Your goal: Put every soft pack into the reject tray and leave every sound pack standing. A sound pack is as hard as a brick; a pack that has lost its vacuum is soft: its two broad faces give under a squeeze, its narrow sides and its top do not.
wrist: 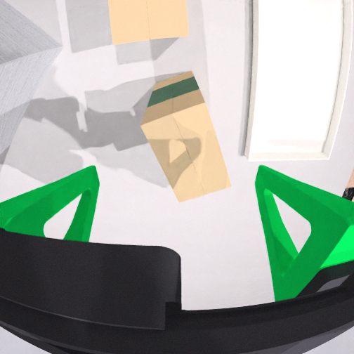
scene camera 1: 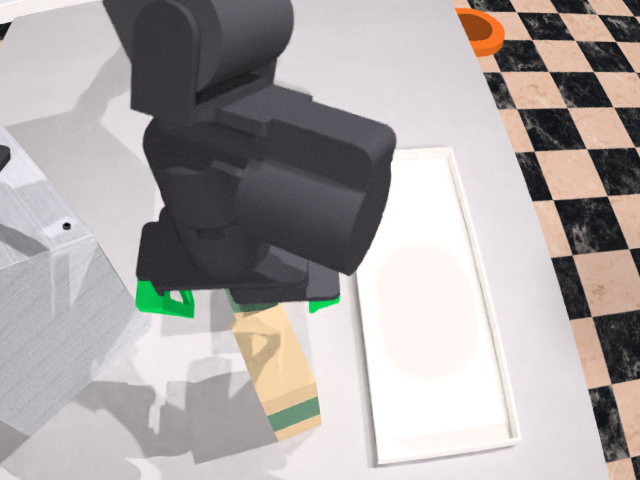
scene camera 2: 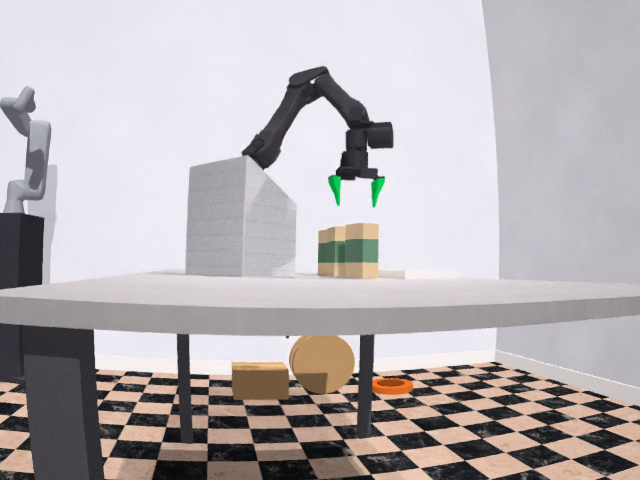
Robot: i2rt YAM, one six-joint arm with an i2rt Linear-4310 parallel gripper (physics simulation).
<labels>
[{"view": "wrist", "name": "my gripper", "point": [176,173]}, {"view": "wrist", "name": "white reject tray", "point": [294,98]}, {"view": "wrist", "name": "pack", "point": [176,122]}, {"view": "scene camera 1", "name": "my gripper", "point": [251,308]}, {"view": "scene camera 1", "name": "white reject tray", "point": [439,385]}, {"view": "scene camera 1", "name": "pack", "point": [286,387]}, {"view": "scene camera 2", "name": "my gripper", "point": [356,206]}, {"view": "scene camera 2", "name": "pack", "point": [361,239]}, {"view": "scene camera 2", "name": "pack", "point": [336,235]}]
</labels>
